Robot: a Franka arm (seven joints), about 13 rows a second.
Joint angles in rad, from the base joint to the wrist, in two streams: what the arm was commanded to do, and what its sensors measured. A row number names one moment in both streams.
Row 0, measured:
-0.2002, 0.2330, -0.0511, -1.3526, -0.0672, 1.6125, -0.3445
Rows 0 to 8, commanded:
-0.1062, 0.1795, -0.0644, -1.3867, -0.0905, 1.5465, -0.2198
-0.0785, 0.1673, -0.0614, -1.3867, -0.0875, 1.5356, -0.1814
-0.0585, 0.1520, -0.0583, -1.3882, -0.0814, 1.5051, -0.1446
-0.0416, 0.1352, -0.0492, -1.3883, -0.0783, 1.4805, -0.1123
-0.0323, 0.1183, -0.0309, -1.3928, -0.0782, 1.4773, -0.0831
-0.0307, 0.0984, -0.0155, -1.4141, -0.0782, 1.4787, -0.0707
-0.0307, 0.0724, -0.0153, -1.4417, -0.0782, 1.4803, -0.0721
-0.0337, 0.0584, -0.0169, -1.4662, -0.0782, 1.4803, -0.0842
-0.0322, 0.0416, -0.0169, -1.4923, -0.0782, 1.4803, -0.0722
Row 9, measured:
-0.0310, 0.1064, -0.0148, -1.4018, -0.0680, 1.4717, -0.0981
